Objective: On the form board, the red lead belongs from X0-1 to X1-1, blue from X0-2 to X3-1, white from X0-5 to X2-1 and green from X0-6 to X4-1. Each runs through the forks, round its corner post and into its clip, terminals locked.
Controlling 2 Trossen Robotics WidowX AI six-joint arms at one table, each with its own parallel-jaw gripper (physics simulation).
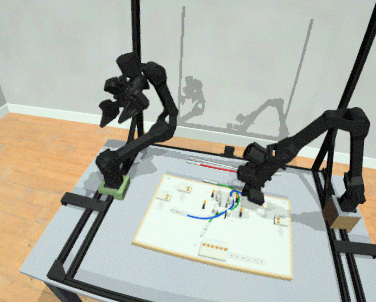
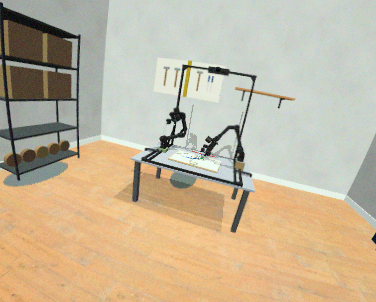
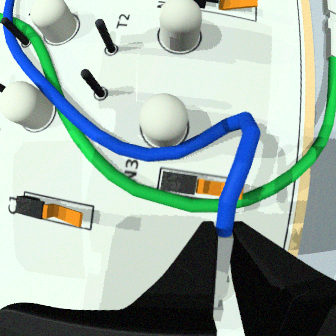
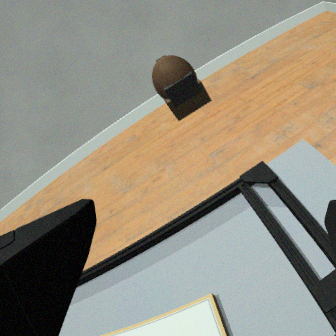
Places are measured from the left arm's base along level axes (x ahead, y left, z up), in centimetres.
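Where they show: left gripper, fingertip midpoint: [image 1: 242,195] [image 2: 204,156] [image 3: 220,231]; right gripper, fingertip midpoint: [image 1: 109,125] [image 2: 169,122] [image 4: 216,213]; left arm's base, link origin: [image 1: 346,205] [image 2: 240,160]; right arm's base, link origin: [image 1: 113,182] [image 2: 163,147].
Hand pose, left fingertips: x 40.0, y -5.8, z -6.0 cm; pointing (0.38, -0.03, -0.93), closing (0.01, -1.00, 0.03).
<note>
Things, the pixels of their top centre, and the offset from my left fingertips. "spot": a spot on its surface instead.
- white form board, top centre: [image 1: 220,220] [image 2: 196,159] dx +7.9, dy +11.8, dz -2.2 cm
- grey terminal, surface spot: [image 3: 224,253] spot: dx -0.7, dy -0.1, dz +0.7 cm
- clip C3, surface spot: [image 3: 180,183] spot: dx +1.7, dy +1.5, dz -1.3 cm
- blue lead bends round post N3, top centre: [image 3: 162,110] dx +4.3, dy +2.3, dz +0.5 cm
- green lead, surface spot: [image 3: 133,190] spot: dx +1.4, dy +3.4, dz -1.6 cm
- red lead, surface spot: [image 1: 217,168] spot: dx +9.8, dy -17.8, dz -3.6 cm
- white lead, surface spot: [image 1: 211,162] spot: dx +12.8, dy -21.3, dz -3.5 cm
- X0 connector block, surface spot: [image 1: 214,250] spot: dx +9.3, dy +24.9, dz -1.3 cm
- Clip C1, surface spot: [image 3: 50,210] spot: dx +0.3, dy +7.3, dz -1.6 cm
The white form board [image 1: 172,230] [image 2: 214,164] lies on the table. My left gripper [image 3: 220,231] [image 1: 255,196] [image 2: 207,152] is shut on the grey terminal [image 3: 224,253] of the blue lead [image 3: 100,137] [image 1: 205,217], low over the board beside clip C3 [image 3: 180,183]. The blue lead bends round post N3 [image 3: 163,117] and crosses over the green lead [image 3: 133,190] [image 1: 229,186]. The red lead [image 1: 217,168] and the white lead [image 1: 211,160] lie on the table behind the board. My right gripper [image 1: 113,117] [image 4: 216,213] [image 2: 169,121] is open and empty, raised high over the table's far left.
The X0 connector block [image 1: 214,250] sits at the board's front edge. Clip C1 [image 3: 50,210] and more posts and fork pins stand near the leads. A black frame [image 1: 82,227] borders the table. A shelf rack [image 2: 78,90] stands far off at the left.
</note>
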